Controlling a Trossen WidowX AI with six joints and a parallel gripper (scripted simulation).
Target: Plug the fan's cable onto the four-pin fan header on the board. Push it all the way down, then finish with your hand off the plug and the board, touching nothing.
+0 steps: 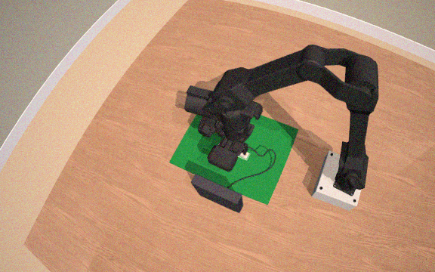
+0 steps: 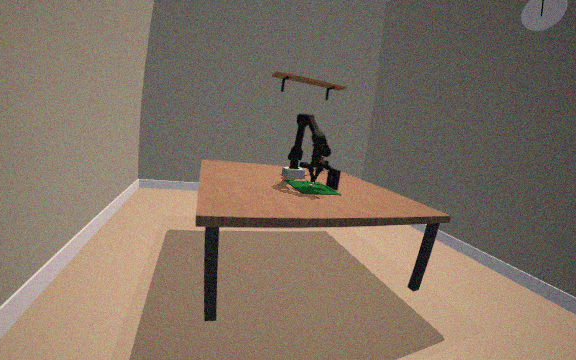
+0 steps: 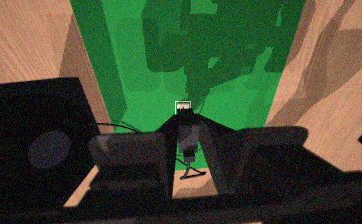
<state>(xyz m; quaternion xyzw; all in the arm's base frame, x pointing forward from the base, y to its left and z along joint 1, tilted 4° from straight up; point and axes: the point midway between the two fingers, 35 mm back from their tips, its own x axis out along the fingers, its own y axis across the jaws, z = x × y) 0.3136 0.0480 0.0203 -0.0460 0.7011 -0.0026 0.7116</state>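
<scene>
Right now my gripper tip is 10 mm past the black plug and 10 mm below it. The rest, counted from my gripper tip: green board (20 mm ahead, 10 mm to the right, 50 mm below); white four-pin header (10 mm behind, 40 mm below); fan (30 mm behind, 130 mm to the left, 20 mm above).
</scene>
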